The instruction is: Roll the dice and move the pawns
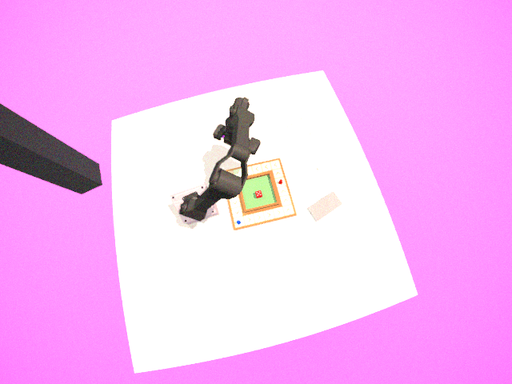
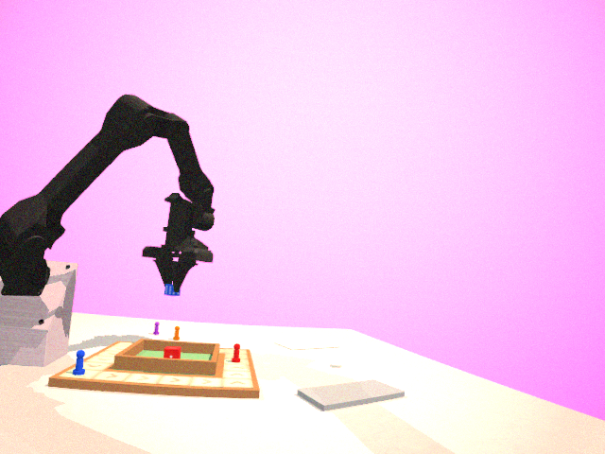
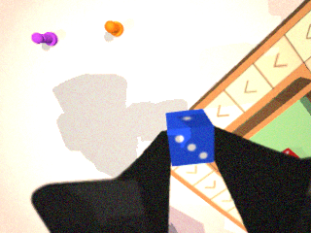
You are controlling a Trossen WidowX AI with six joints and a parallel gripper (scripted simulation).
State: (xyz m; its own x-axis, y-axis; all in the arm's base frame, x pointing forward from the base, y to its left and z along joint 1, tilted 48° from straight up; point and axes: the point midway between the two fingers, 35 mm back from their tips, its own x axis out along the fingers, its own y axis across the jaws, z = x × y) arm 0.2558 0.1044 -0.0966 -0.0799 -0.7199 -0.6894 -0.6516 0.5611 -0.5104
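My gripper tip is now 130 mm short of the red pawn, 180 mm to the left of it and 100 mm above it. Round my gripper tip: purple pawn 30 mm behind, 170 mm to the left, 110 mm below; orange pawn 20 mm ahead, 100 mm to the left, 110 mm below; green floor 10 mm ahead, 180 mm to the right, 120 mm below.
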